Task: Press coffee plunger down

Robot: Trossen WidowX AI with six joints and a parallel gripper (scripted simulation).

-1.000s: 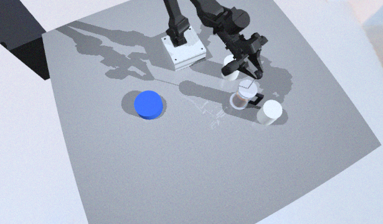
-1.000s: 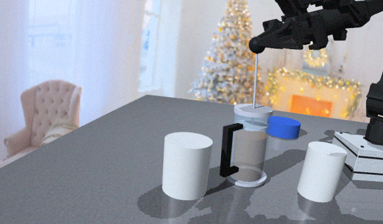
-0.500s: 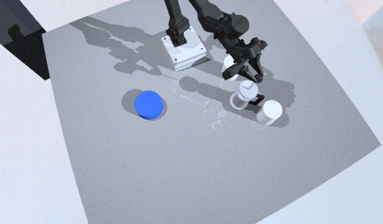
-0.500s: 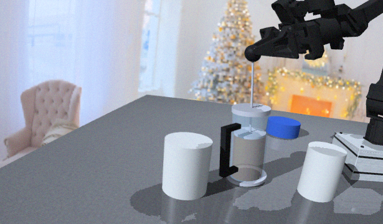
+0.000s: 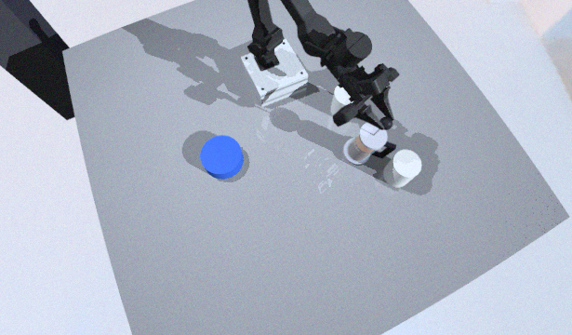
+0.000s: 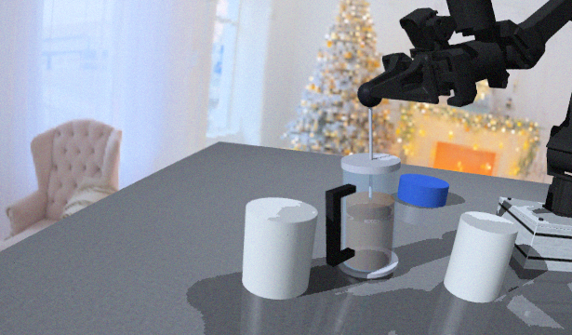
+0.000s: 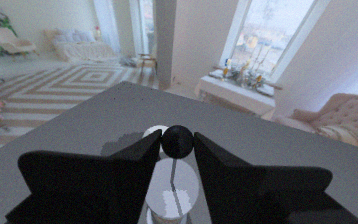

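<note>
Now: the glass coffee press 120 mm below my gripper tip, 10 mm to the left of it and 10 mm behind it.
</note>
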